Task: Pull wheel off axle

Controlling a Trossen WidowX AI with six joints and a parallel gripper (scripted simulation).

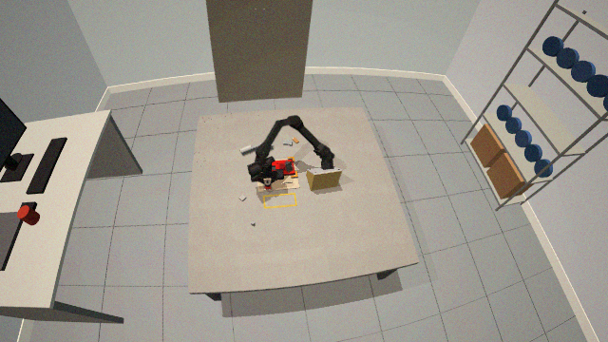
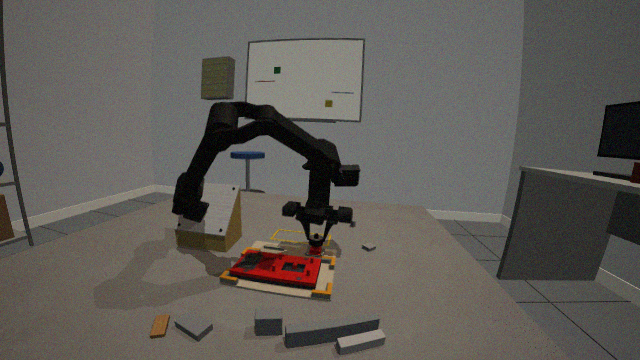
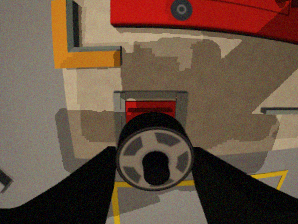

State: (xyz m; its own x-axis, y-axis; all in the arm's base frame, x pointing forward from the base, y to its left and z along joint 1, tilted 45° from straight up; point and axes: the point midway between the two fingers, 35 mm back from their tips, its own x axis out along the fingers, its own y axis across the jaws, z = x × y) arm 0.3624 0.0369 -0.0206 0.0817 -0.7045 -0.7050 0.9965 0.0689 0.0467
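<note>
Now: gripper tip right at the dark wheel.
</note>
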